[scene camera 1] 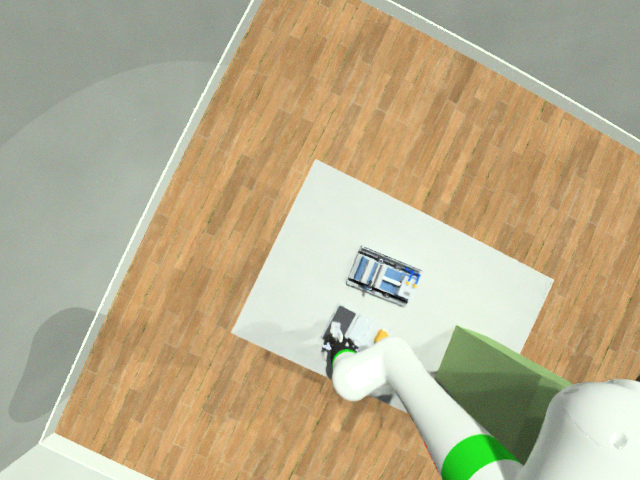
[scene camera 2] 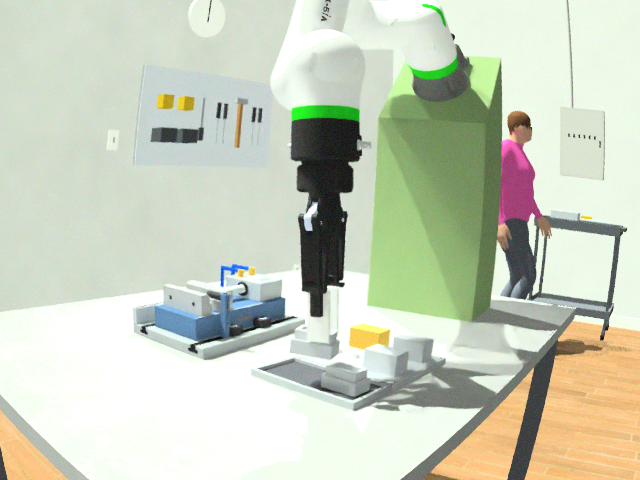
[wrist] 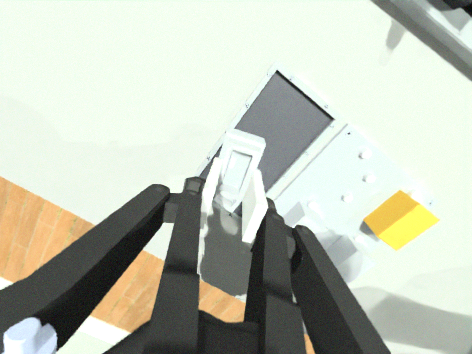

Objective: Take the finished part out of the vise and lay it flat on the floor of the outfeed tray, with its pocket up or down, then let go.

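Places are measured from the arm's base along level axes (x ahead, y left, z up), in metres.
Where they show: gripper, fingertip midpoint: (scene camera 1: 334,333) (scene camera 2: 322,338) (wrist: 232,178); arm's base, link origin: (scene camera 2: 440,83).
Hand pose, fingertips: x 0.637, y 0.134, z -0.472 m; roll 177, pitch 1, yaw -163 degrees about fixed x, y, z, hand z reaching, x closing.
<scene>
Each offset is from my fingertips to the top centre of the thing.
My gripper (scene camera 1: 337,333) (scene camera 2: 323,310) (wrist: 232,178) is shut on the finished part {0.003 m ahead, 0.010 m right, 0.011 m up} (scene camera 2: 313,347) (wrist: 239,167), a light grey stepped block. It holds the part about level, pocket up, above the outfeed tray (scene camera 1: 344,313) (scene camera 2: 289,373) (wrist: 290,115). In the wrist view the held part overlaps the tray's left rim; its exact height is hard to tell. A second grey stepped part {0.020 m back, 0.031 m left, 0.042 m down} (scene camera 2: 344,379) lies in the tray's near end in scene camera 2, largely hidden in the wrist view. The blue and grey vise {0.107 m back, 0.313 m right, 0.016 m up} (scene camera 1: 390,281) (scene camera 2: 193,321) stands apart from the gripper.
A light plate {0.168 m back, 0.009 m right, 0.075 m down} (scene camera 1: 363,326) (wrist: 325,167) with pegs adjoins the tray. Grey blocks {0.125 m back, 0.035 m left, 0.039 m down} (scene camera 2: 385,360) stand on it, and a yellow block {0.218 m back, 0.053 m right, 0.039 m down} (scene camera 1: 381,335) (scene camera 2: 369,336) (wrist: 399,220) is near them. A tall green column (scene camera 1: 485,382) (scene camera 2: 429,217) stands beyond. A person (scene camera 2: 517,180) stands behind the table.
</scene>
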